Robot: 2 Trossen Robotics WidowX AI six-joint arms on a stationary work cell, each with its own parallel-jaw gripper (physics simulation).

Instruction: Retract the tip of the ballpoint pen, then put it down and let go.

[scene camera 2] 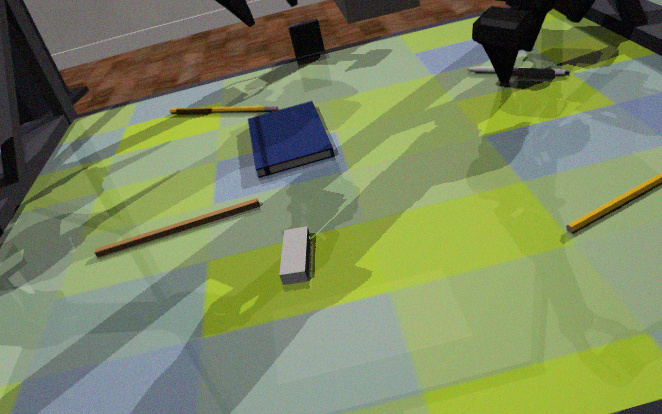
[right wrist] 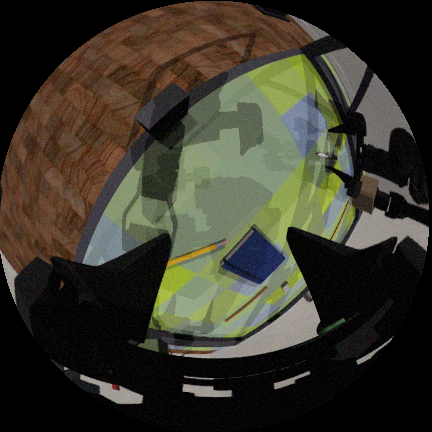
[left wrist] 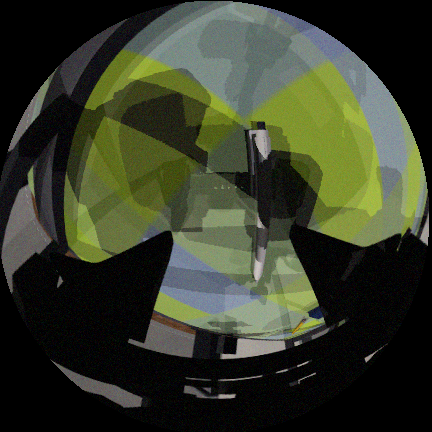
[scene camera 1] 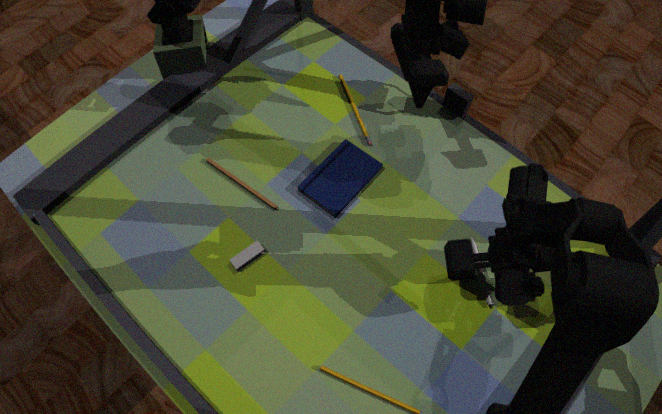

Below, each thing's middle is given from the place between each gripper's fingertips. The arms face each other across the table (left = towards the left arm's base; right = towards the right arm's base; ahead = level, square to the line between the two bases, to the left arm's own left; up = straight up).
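The eraser (scene camera 2: pixel 294 268) is 25 cm to the right of my left hand and 35 cm ahead of it, and the brown pencil (scene camera 2: pixel 254 203) is 38 cm to the right of that hand and 29 cm ahead of it. As for the ballpoint pen (left wrist: pixel 262 142), my left gripper is 2 cm short of it. Going by their middles, the ballpoint pen is the nearest to my left gripper of the things named here.
From my right hand, the eraser is 400 mm ahead, 80 mm to the left and 100 mm below. The brown pencil is 100 mm below my right hand too, 340 mm ahead of it and 60 mm to the right of it. You'd find the ballpoint pen 320 mm to the left of my right hand, 70 mm ahead of it and 100 mm below it.
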